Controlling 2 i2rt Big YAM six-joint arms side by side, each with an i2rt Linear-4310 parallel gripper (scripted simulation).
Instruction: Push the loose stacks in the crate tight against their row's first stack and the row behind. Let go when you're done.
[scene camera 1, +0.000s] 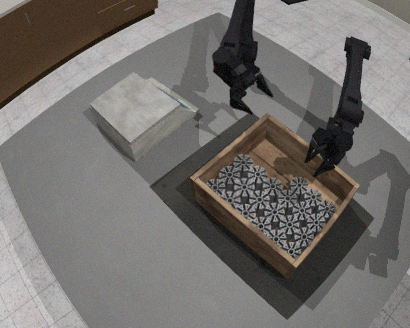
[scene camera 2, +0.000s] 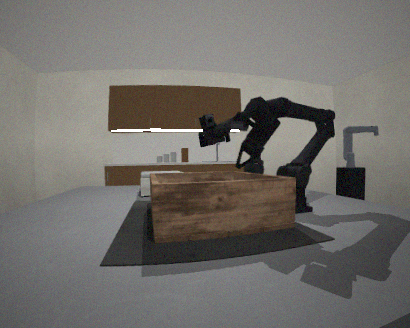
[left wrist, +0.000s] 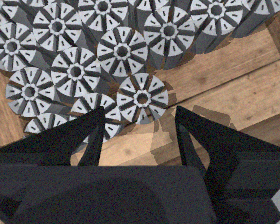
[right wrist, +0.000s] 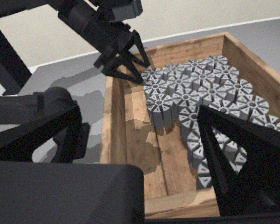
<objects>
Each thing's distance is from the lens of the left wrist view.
left gripper (left wrist: 140, 112): 0.13 m
wooden crate (left wrist: 227, 85): 0.32 m
</objects>
